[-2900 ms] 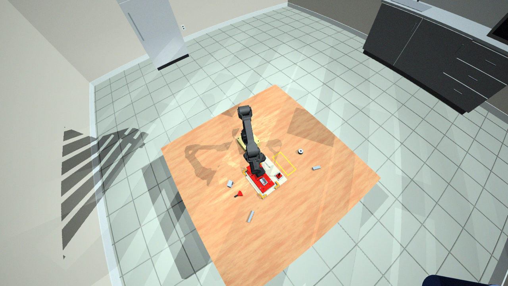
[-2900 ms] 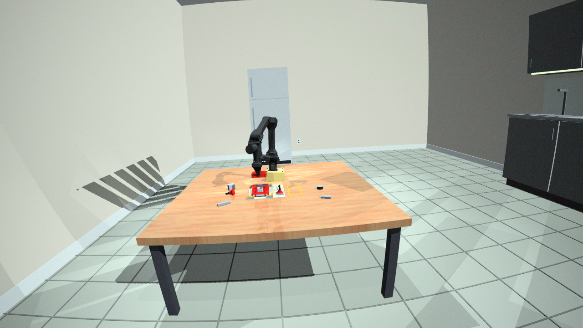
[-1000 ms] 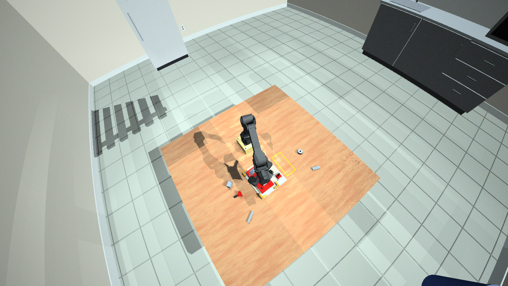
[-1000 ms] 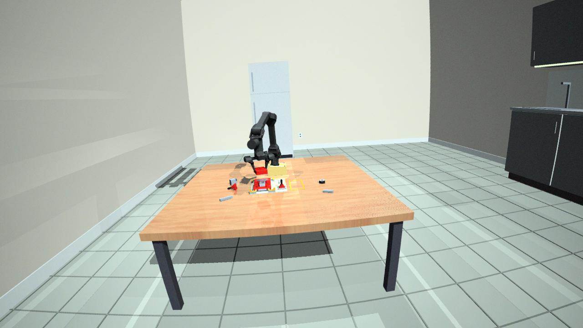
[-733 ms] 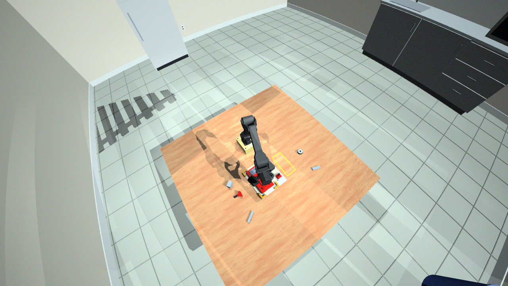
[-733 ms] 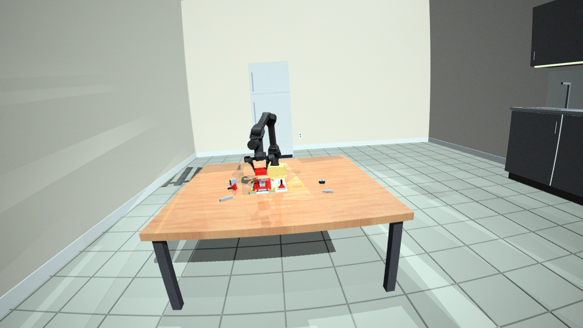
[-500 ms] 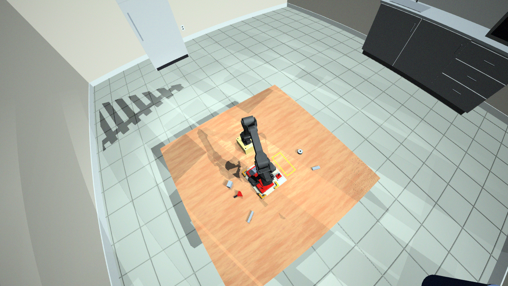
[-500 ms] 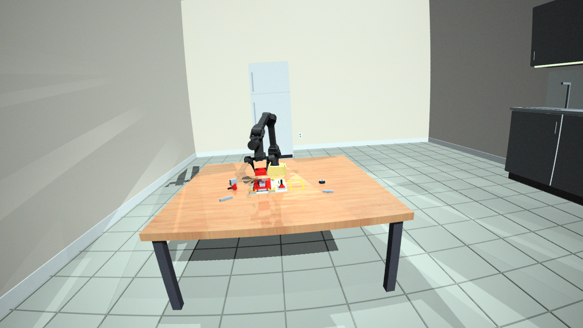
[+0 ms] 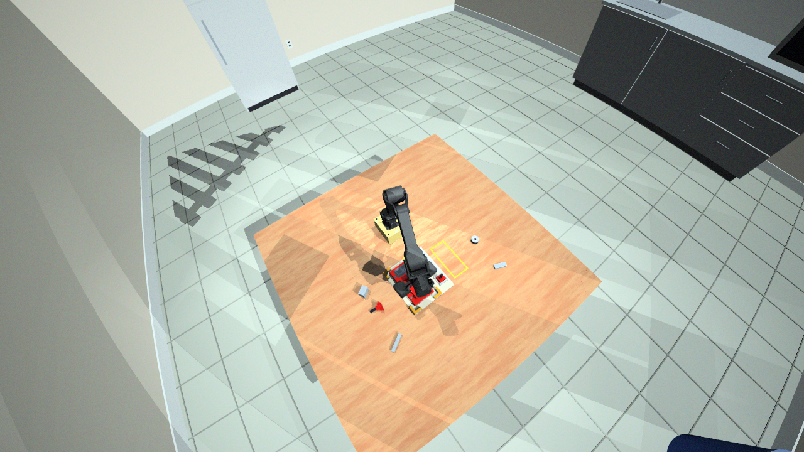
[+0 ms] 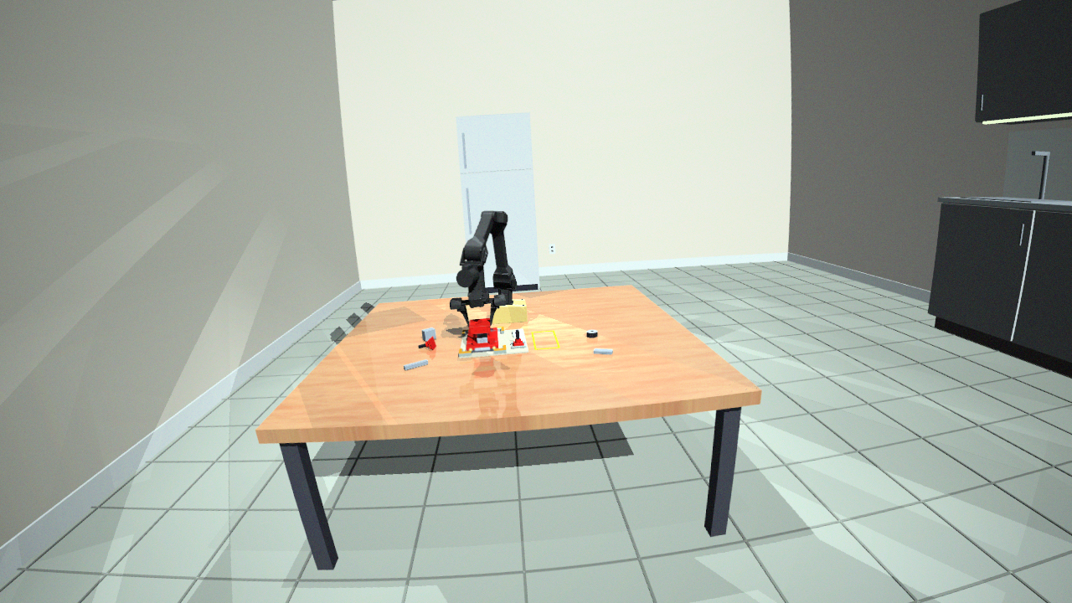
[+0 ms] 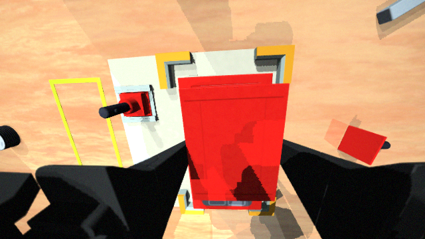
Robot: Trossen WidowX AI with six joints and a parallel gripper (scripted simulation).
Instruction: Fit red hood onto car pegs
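My gripper tip is 1 cm to the right of the grey engine block and 5 cm above it. The rest, counted from my gripper tip: jig 3 cm behind, 2 cm to the left, 6 cm below; then hood 1 cm above.
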